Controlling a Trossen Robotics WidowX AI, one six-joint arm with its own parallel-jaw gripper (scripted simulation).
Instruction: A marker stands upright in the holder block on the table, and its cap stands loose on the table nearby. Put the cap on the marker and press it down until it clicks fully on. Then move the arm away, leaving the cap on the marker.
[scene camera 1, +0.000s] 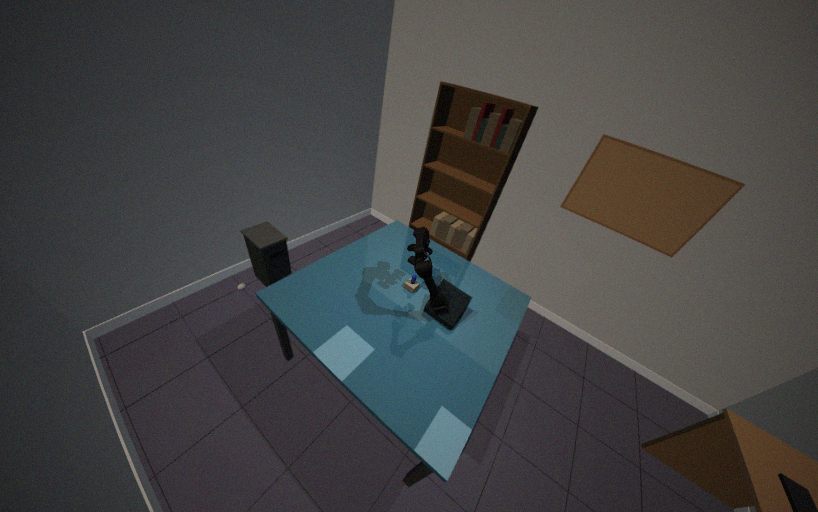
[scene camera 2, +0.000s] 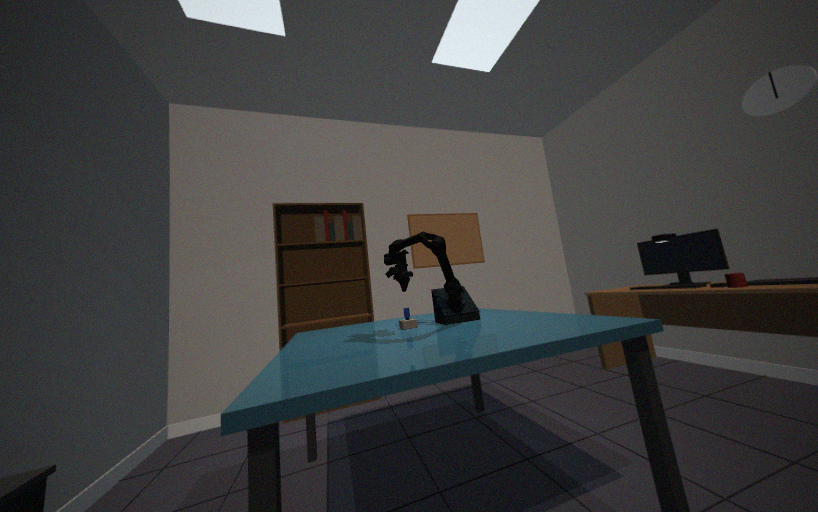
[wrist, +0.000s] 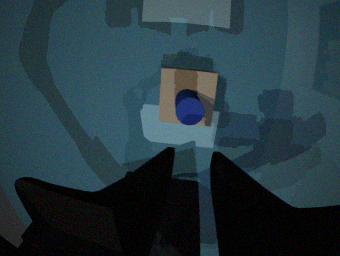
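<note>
The wrist view shows a blue cap (wrist: 189, 109) and my gripper (wrist: 193, 156).
</note>
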